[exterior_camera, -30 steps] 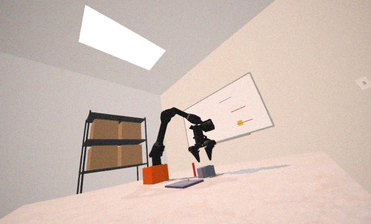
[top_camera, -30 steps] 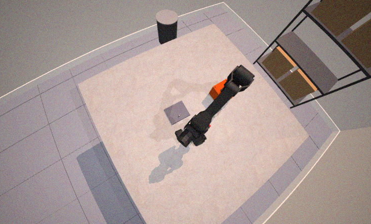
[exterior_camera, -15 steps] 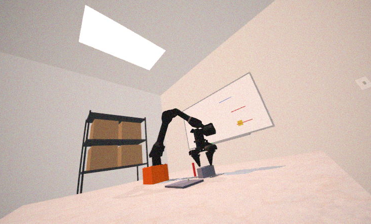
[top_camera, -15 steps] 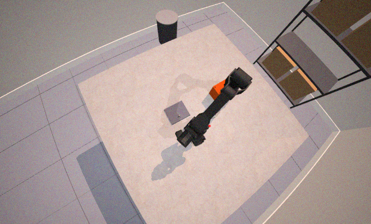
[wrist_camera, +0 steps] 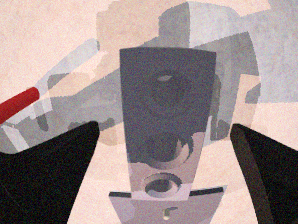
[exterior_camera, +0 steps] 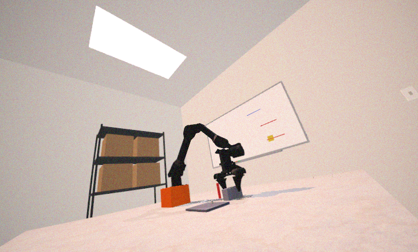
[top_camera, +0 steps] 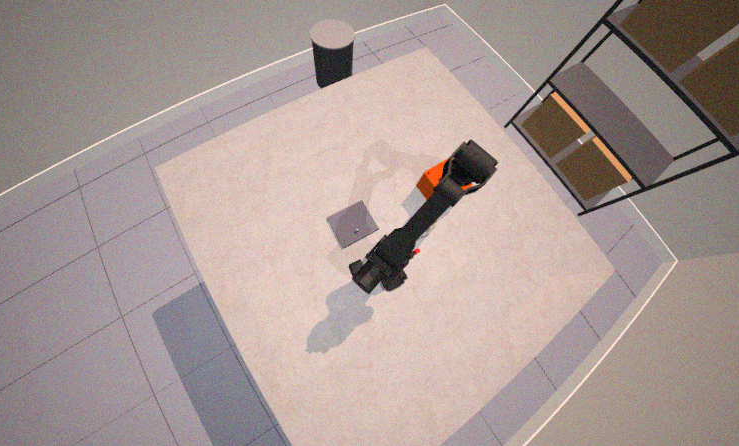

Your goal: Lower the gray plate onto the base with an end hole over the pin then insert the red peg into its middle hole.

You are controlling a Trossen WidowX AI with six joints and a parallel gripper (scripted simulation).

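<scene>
The gray plate is 10 mm above my gripper tip. Also, from my gripper tip: red peg 120 mm behind, 40 mm to the left, 10 mm above; then dark base 20 mm behind, 150 mm to the right, 20 mm below.
</scene>
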